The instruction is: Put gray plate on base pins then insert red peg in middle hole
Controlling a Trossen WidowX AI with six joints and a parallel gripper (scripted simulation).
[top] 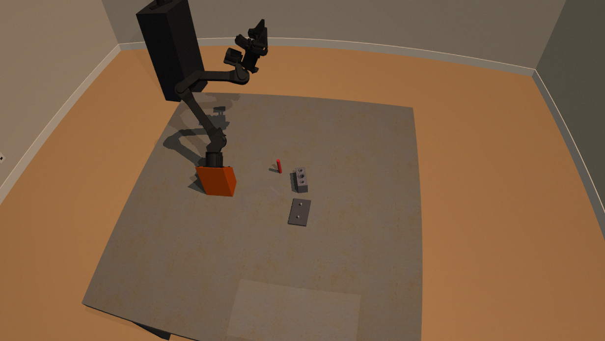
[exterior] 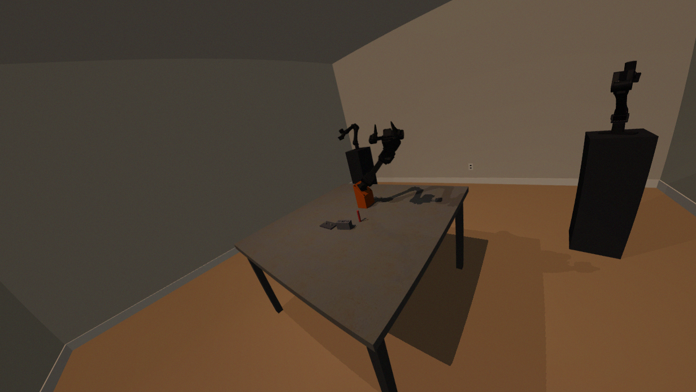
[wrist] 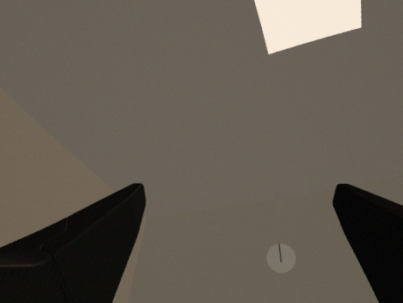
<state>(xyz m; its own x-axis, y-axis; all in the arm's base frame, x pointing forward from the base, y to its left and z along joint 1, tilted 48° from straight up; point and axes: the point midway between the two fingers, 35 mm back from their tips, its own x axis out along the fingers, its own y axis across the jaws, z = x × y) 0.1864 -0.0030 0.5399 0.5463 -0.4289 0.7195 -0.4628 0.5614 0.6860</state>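
My gripper tip is now 21 cm short of the gray plate, 28 cm to the left of it and 54 cm above it. From my gripper tip the other things lie so: red peg (10 cm ahead, 25 cm to the right, 54 cm below); then base (24 cm ahead, 42 cm to the right, 57 cm below).
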